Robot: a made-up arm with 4 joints.
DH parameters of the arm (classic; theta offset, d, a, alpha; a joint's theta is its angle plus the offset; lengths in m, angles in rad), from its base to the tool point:
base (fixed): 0 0.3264 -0.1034 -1.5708
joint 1: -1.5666 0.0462 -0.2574 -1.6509
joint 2: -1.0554 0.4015 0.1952 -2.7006
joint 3: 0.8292 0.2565 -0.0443 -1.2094
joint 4: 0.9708 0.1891 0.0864 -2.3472
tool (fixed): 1.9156 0.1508 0 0
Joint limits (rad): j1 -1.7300..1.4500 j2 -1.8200..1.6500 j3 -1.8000..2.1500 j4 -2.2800..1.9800
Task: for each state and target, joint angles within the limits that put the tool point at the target. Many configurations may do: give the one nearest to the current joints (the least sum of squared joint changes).
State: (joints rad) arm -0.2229 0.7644 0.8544 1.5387
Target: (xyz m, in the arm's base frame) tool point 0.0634 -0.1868 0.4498
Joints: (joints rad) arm -0.5088 0.6946 1.1144 1.3070
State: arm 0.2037 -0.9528 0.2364 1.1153
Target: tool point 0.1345 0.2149 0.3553
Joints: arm -0.2956 -0.9078 0.6032 1.2178
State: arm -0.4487 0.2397 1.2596 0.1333
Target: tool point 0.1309 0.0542 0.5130
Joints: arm -0.5431 -0.0548 1.1813 0.5855
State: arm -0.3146 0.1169 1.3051 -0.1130
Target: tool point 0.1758 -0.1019 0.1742
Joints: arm 0.0432 0.8323 1.0036 -0.1922
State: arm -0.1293 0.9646 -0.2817 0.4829
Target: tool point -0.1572 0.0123 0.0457
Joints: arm 0.7810 0.9403 -0.7142 0.7927
